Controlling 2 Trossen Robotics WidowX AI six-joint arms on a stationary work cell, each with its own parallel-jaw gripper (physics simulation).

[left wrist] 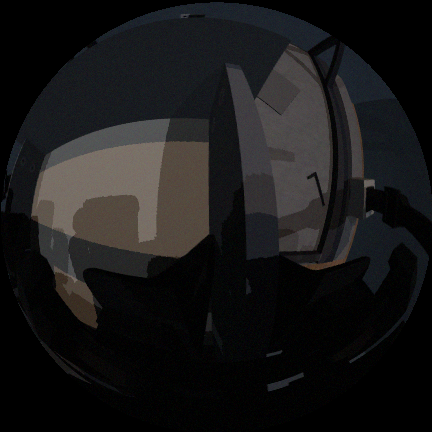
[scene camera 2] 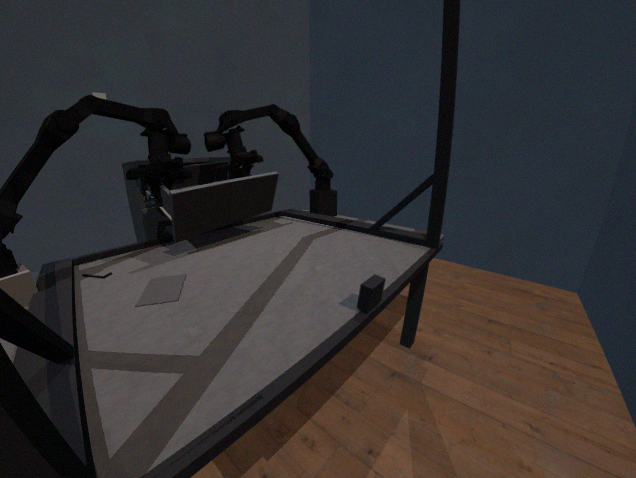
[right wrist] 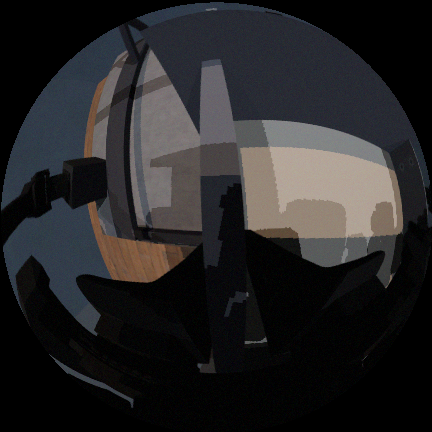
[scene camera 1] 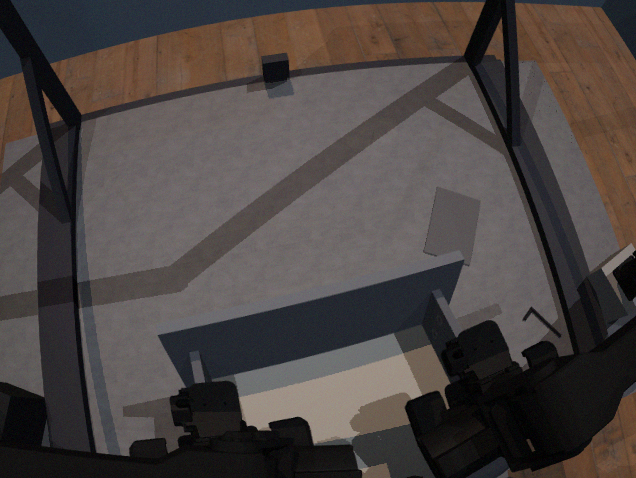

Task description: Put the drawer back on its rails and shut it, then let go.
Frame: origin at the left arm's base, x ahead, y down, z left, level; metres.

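Seen in the pictures: left gripper, fingertip midpoint: (left wrist: pixel 226 240) (scene camera 2: pixel 163 202) (scene camera 1: pixel 468 389); right gripper, fingertip midpoint: (right wrist: pixel 231 236); left arm's base at its link origin: (left wrist: pixel 369 198) (scene camera 1: pixel 630 278); right arm's base at its link origin: (scene camera 2: pixel 323 190) (right wrist: pixel 65 183).
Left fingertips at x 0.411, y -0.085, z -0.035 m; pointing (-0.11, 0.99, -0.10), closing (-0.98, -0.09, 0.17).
Offsets run from my left fingertips to a thing's middle. "spot": to the spot under its first point.
The drawer @(spot: dx +0.136, dy -0.017, dz -0.177 m) (scene camera 1: pixel 308 323) (scene camera 2: pixel 221 208) has a wide grey front panel, thin side walls and a pale floor; its front hangs above the table. The grey cabinet (scene camera 2: pixel 134 215) stands behind it in scene camera 2. The arms hide where drawer and cabinet meet, so I cannot tell whether the drawer sits on its rails. My left gripper (left wrist: pixel 226 240) is shut on one side wall of the drawer (left wrist: pixel 260 200), near the front panel. My right gripper (right wrist: pixel 231 236) is shut on the opposite side wall of the drawer (right wrist: pixel 217 110). The drawer's back end is hidden in scene camera 1.
A flat grey plate @(dx -0.182, dy +0.154, dz -0.230 m) (scene camera 1: pixel 452 226) (scene camera 2: pixel 161 290) lies on the table in front of the drawer. A black hex key @(dx -0.230, dy +0.153, dz +0.010 m) (scene camera 1: pixel 544 321) (scene camera 2: pixel 97 276) lies near the table's side edge. A small black box @(dx -0.053, dy +0.124, dz -0.660 m) (scene camera 1: pixel 275 69) (scene camera 2: pixel 371 293) stands at the far edge. Dark frame posts (scene camera 2: pixel 444 128) rise from the table's edges.
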